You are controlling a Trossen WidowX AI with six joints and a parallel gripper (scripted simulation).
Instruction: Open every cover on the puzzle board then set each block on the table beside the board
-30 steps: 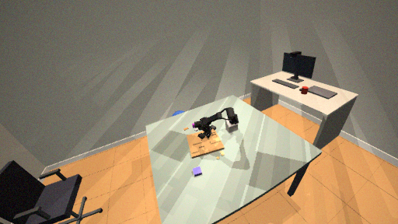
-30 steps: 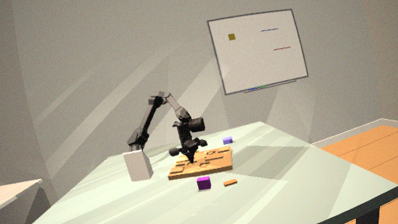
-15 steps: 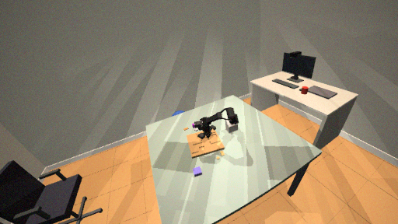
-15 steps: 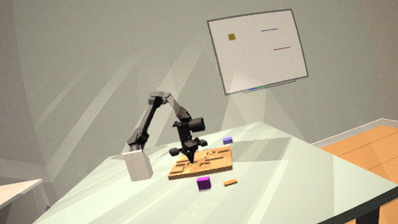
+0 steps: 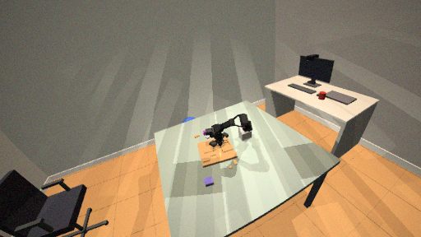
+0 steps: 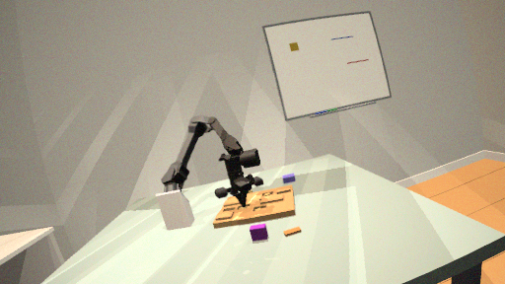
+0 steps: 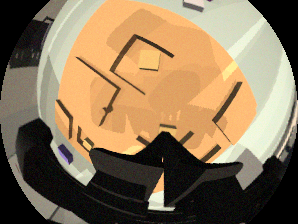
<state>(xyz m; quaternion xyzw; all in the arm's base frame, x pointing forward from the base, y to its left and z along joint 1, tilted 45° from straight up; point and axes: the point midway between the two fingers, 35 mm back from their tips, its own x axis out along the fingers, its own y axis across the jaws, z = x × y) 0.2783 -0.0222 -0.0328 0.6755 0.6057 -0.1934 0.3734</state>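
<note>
The wooden puzzle board is 50 mm ahead of my gripper tip. Round my gripper tip: violet block 270 mm ahead, 250 mm to the left, 10 mm below; then small yellow piece 220 mm to the left, 20 mm below.
</note>
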